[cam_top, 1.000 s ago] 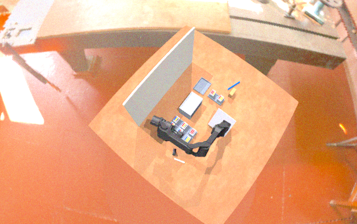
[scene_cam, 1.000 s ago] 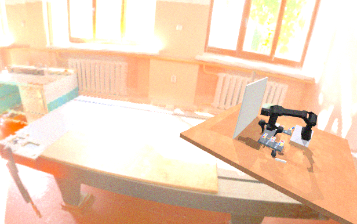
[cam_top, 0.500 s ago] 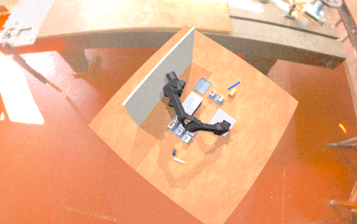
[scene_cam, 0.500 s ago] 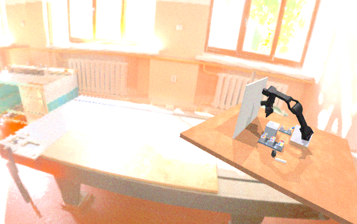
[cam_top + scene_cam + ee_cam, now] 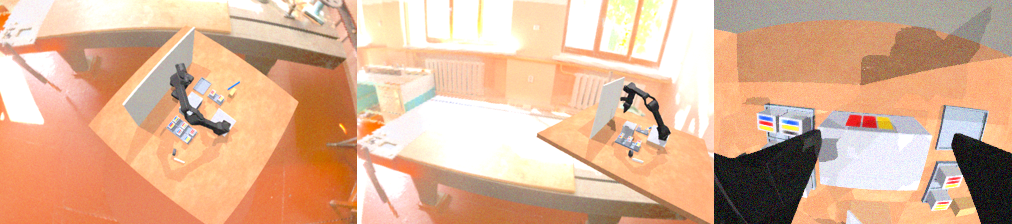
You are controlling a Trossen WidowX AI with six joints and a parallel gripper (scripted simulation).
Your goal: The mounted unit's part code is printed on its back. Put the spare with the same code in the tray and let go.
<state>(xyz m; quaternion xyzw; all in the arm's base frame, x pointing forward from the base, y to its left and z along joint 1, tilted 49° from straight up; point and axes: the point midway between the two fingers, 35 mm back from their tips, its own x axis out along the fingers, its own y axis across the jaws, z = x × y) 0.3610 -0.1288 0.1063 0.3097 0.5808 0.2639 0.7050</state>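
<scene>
My gripper tip is 18 cm to the left of the grey spare, 17 cm past it and 16 cm above it. Also, from my gripper tip: grey mounted unit 15 cm below, 8 cm behind, 1 cm to the left; then white panel 15 cm ahead, 2 cm above; then pale blue tray 21 cm to the right, 20 cm below, 6 cm behind.
</scene>
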